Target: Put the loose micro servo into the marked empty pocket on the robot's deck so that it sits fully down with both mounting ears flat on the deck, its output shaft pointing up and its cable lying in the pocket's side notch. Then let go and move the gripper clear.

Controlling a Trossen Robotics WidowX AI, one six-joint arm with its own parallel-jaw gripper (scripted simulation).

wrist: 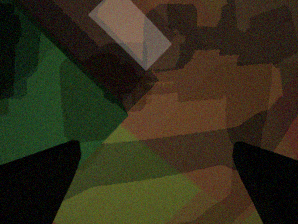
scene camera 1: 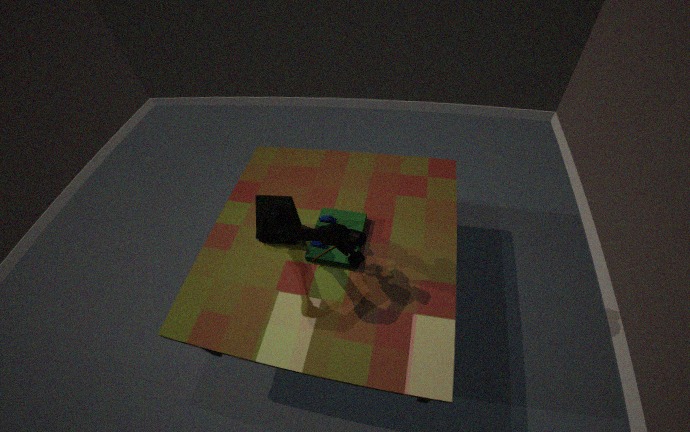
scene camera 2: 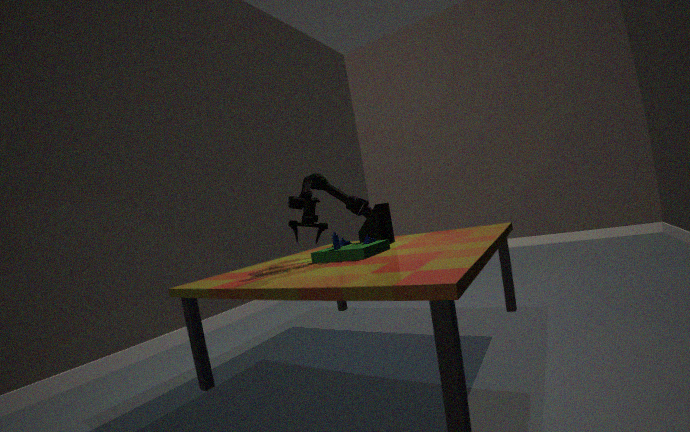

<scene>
One and the same spot on a deck: [scene camera 2: 361, 251] is [scene camera 1: 366, 216].
</scene>
